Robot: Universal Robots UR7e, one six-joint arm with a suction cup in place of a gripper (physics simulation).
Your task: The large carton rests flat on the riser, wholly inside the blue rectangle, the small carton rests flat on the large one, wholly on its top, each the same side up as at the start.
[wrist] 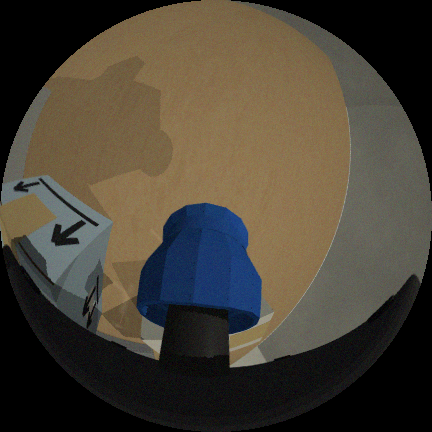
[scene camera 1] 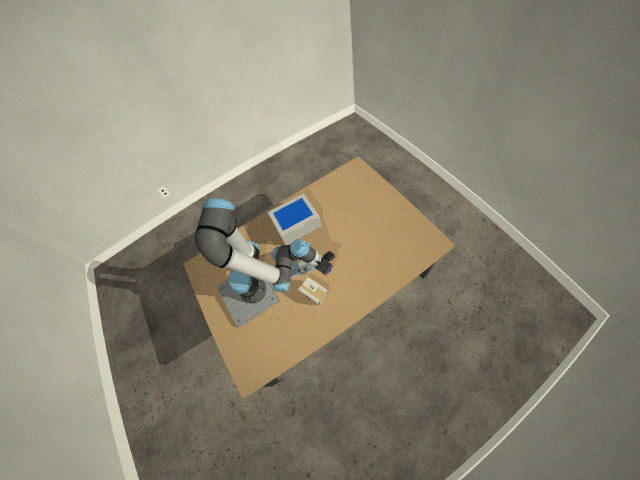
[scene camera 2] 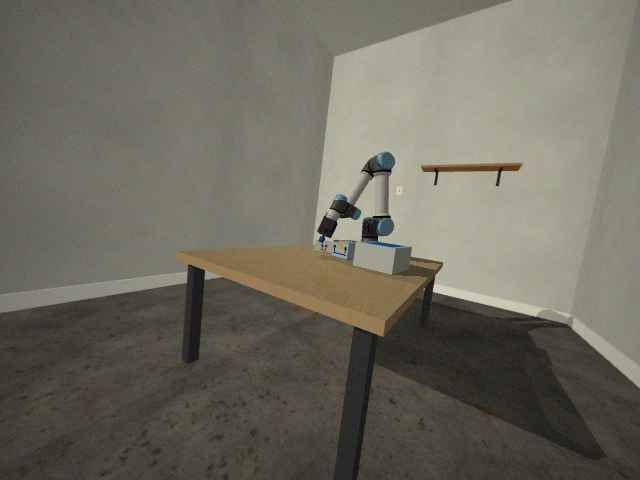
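Note:
The large carton, light blue with a tan strip (scene camera 1: 301, 269) (scene camera 2: 343, 250) (wrist: 75, 232), rests on the table between the riser and the small carton; the arm partly covers it in scene camera 1. The small carton, white with tan tape (scene camera 1: 313, 290) (scene camera 2: 323, 246) (wrist: 250, 334), rests on the table beside it, mostly hidden behind the cup in the wrist view. The grey riser (scene camera 1: 305, 228) (scene camera 2: 379, 259) bears the blue rectangle (scene camera 1: 293, 213) (scene camera 2: 385, 244), with no carton on it. My blue suction cup (scene camera 1: 329, 270) (scene camera 2: 321, 239) (wrist: 202, 260) is tilted, low beside the cartons, holding nothing.
The wooden table (scene camera 1: 382, 222) (scene camera 2: 289, 276) carries the arm's grey base plate (scene camera 1: 248, 312), which is to the left of the cartons in scene camera 1. A wall shelf (scene camera 2: 471, 167) is behind the arm in scene camera 2. The arm's forearm reaches over the table near the large carton.

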